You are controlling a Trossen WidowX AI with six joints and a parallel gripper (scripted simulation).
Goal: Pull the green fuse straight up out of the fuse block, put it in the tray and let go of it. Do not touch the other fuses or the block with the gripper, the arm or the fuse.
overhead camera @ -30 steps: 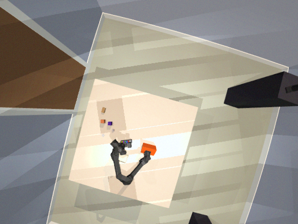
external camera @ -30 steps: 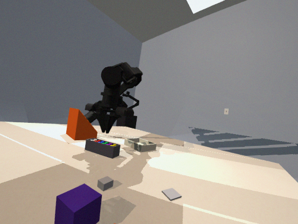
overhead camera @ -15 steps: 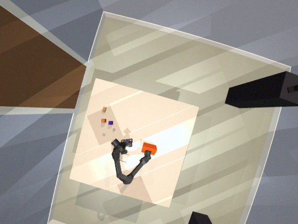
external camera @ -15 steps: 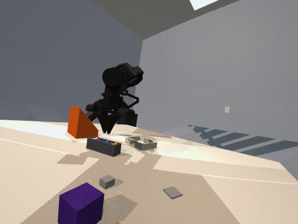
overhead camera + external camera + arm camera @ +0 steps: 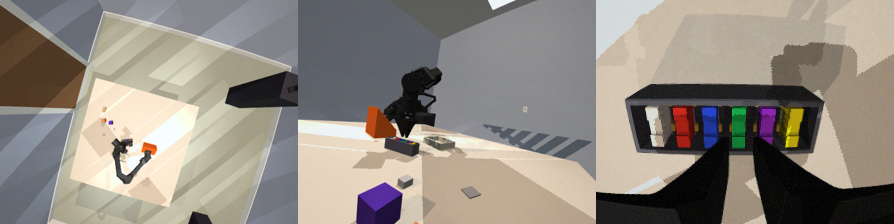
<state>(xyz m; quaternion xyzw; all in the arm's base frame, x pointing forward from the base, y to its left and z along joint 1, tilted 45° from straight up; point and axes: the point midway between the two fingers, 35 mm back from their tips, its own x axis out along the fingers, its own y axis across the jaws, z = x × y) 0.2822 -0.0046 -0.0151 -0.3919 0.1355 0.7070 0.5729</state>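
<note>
The green fuse lies 3 cm below my gripper tip. Also, from my gripper tip: blue fuse: 3 cm below, 2 cm behind, 1 cm to the right; then grey tray: 20 cm to the left, 5 cm below, 2 cm behind; then purple fuse: 3 cm below, 2 cm ahead, 1 cm to the left.
</note>
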